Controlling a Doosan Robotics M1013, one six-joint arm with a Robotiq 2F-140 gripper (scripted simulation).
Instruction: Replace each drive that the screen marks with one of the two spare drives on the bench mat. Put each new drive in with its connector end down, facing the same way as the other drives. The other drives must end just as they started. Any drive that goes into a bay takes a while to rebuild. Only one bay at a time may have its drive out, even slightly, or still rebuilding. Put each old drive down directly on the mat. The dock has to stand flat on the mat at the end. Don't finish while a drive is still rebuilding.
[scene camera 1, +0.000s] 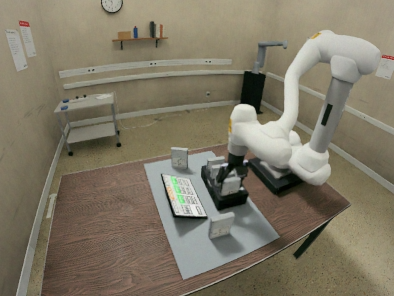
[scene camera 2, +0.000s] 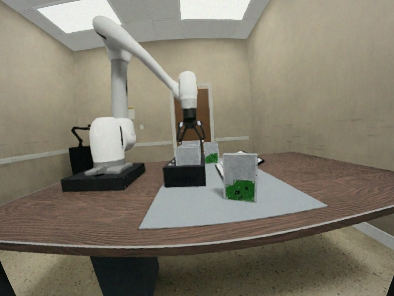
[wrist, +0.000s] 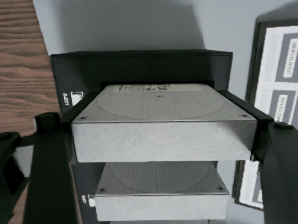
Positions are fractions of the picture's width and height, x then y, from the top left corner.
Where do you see a drive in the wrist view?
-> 0.55, 0.54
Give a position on a drive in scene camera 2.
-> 0.61, 0.57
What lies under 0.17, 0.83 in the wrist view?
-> My gripper.
